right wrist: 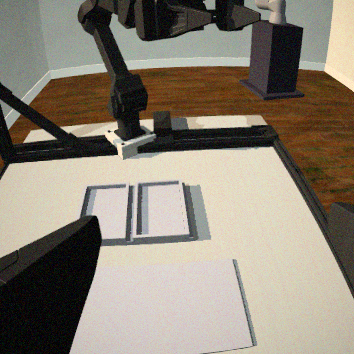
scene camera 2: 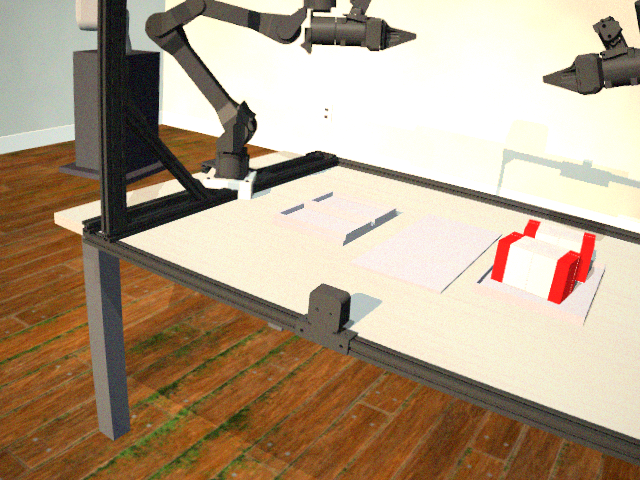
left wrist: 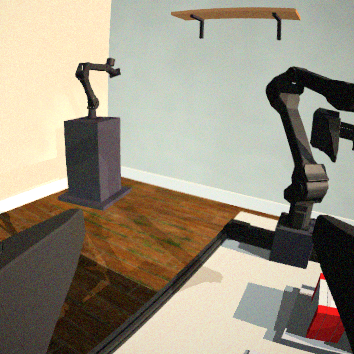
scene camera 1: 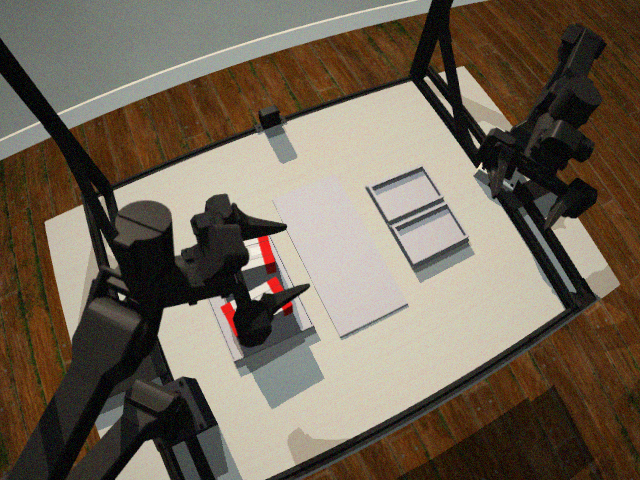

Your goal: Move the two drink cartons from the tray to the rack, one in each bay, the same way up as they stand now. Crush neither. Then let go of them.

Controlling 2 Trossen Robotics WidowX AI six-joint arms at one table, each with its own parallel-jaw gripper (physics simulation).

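Pixels of known places: left gripper, fingertip midpoint: point(right wrist: 237, 16) point(scene camera 2: 413, 35) point(left wrist: 203, 225) point(scene camera 1: 520, 213); right gripper, fingertip midpoint: point(right wrist: 218, 222) point(scene camera 2: 550, 77) point(scene camera 1: 297, 255); left arm's base, link origin: point(right wrist: 129, 132) point(scene camera 2: 230, 175); right arm's base, link origin: point(left wrist: 297, 222) point(scene camera 1: 170, 413).
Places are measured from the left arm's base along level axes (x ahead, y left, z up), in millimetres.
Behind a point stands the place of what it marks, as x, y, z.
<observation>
Two white drink cartons with red stripes point(scene camera 1: 267, 251) @(511, -333, 38) point(scene camera 1: 275, 285) @(559, -281, 38) point(scene camera 2: 528, 267) @(524, -395, 11) stand in the grey tray point(scene camera 1: 304, 314) @(563, -212, -30) point(scene camera 2: 509, 290) @(501, -397, -30) at the left of the table; one also shows in the left wrist view point(left wrist: 324, 316) @(564, -248, 31). My right gripper point(scene camera 1: 296, 257) @(561, -229, 291) hangs open and empty above the tray and hides part of the cartons. The two-bay rack point(scene camera 1: 418, 216) @(243, -119, -17) point(scene camera 2: 361, 230) @(273, -203, -24) point(right wrist: 130, 211) @(233, -126, -26) stands empty. My left gripper point(scene camera 1: 523, 200) @(350, 0, 325) point(scene camera 2: 409, 34) @(350, 0, 325) point(right wrist: 237, 16) @(350, 0, 325) is open and empty, high up near its base, far from the cartons.
A flat white sheet point(scene camera 1: 337, 252) point(scene camera 2: 428, 252) point(right wrist: 161, 305) lies between tray and rack. A small dark camera block point(scene camera 1: 270, 115) @(220, -538, 13) point(scene camera 2: 329, 307) @(213, -562, 3) sits on the table's edge rail. Black frame posts point(scene camera 1: 434, 38) @(-141, -300, 132) point(scene camera 2: 110, 119) @(-148, -323, 169) rise at the corners.
</observation>
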